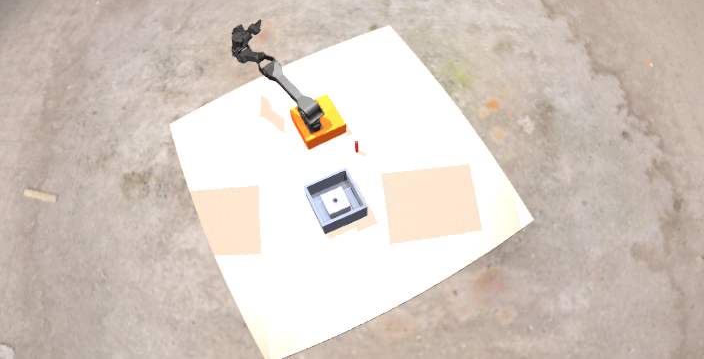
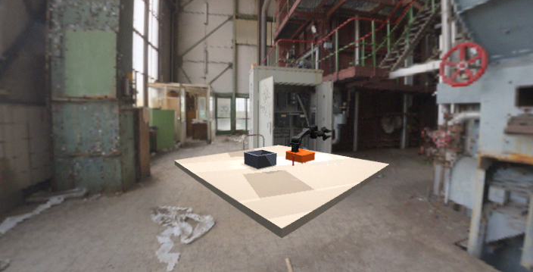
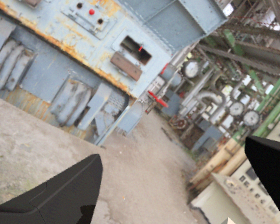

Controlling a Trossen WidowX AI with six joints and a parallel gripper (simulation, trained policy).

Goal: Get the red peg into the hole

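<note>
The red peg lies 83 cm ahead of my gripper tip, 13 cm to the left of it and 15 cm below it. The rest, counted from my gripper tip: pale plate 101 cm ahead, 6 cm to the right, 14 cm below; then grey box 101 cm ahead, 6 cm to the right, 16 cm below.
</note>
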